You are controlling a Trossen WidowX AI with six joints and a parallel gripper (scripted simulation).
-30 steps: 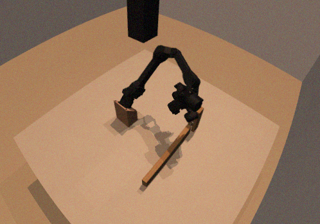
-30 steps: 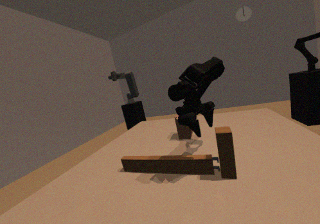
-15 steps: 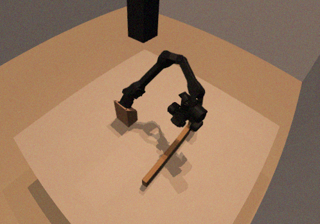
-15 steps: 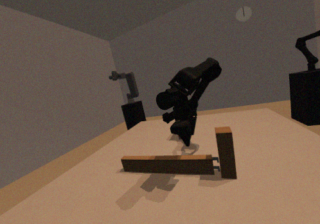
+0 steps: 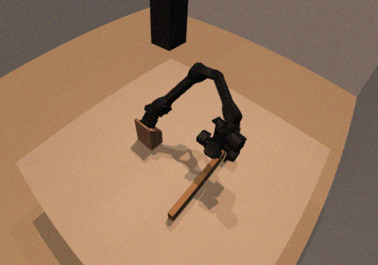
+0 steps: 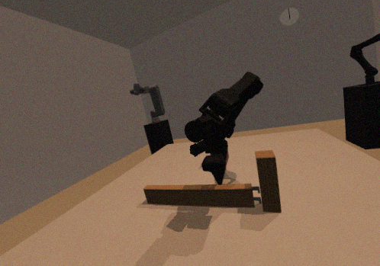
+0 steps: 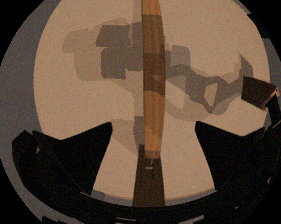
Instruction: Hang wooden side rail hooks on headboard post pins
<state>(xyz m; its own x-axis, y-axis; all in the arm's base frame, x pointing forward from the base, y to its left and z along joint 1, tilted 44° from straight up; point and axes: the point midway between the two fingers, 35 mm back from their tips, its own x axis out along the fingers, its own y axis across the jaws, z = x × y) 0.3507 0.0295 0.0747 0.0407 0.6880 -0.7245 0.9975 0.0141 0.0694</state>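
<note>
The headboard post is 14 cm to the left of my gripper tip and 3 cm below it.
</note>
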